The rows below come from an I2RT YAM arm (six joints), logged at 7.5 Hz.
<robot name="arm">
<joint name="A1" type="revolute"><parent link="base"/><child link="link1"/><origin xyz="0.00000 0.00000 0.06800"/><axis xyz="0 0 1"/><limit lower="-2.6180" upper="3.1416"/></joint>
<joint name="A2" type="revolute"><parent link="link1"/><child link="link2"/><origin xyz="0.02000 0.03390 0.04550" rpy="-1.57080 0.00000 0.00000"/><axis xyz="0 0 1"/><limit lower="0.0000" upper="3.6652"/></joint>
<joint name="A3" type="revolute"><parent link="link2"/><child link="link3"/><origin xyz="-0.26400 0.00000 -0.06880" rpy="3.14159 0.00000 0.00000"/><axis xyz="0 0 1"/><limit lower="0.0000" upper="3.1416"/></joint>
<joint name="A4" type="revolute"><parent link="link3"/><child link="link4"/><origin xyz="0.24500 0.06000 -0.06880"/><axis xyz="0 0 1"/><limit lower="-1.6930" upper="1.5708"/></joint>
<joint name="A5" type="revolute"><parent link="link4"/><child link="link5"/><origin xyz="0.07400 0.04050 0.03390" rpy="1.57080 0.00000 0.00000"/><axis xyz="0 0 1"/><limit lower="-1.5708" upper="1.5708"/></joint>
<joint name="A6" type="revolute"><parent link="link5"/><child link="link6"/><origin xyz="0.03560 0.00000 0.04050" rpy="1.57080 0.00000 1.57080"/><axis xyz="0 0 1"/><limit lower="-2.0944" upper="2.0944"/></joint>
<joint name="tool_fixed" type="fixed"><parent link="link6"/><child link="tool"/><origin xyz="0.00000 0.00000 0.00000" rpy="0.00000 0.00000 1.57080"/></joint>
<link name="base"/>
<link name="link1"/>
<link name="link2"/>
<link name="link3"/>
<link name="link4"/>
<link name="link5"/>
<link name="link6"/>
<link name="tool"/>
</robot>
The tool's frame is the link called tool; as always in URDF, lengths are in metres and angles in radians.
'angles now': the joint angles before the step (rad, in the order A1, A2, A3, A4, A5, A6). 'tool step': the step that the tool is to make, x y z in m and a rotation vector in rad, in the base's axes. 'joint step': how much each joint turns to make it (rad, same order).
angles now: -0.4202, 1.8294, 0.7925, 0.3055, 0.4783, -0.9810
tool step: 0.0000, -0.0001, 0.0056, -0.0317, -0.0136, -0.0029
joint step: 0.0014, -0.0150, -0.0050, 0.0232, 0.0186, -0.0168
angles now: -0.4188, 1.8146, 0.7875, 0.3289, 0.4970, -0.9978
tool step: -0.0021, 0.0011, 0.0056, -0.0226, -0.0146, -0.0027
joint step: 0.0016, -0.0229, -0.0125, 0.0170, 0.0126, -0.0099
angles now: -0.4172, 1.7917, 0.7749, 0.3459, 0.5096, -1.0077
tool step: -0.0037, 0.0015, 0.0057, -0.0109, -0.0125, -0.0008
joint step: 0.0000, -0.0294, -0.0151, 0.0034, 0.0036, -0.0039
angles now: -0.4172, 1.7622, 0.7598, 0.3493, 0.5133, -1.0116
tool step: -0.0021, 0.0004, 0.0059, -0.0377, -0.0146, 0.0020
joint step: 0.0000, -0.0214, -0.0153, 0.0364, 0.0152, -0.0280
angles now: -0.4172, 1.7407, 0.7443, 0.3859, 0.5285, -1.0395
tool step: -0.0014, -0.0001, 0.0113, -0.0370, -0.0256, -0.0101
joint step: 0.0000, -0.0337, -0.0033, 0.0163, 0.0214, -0.0162
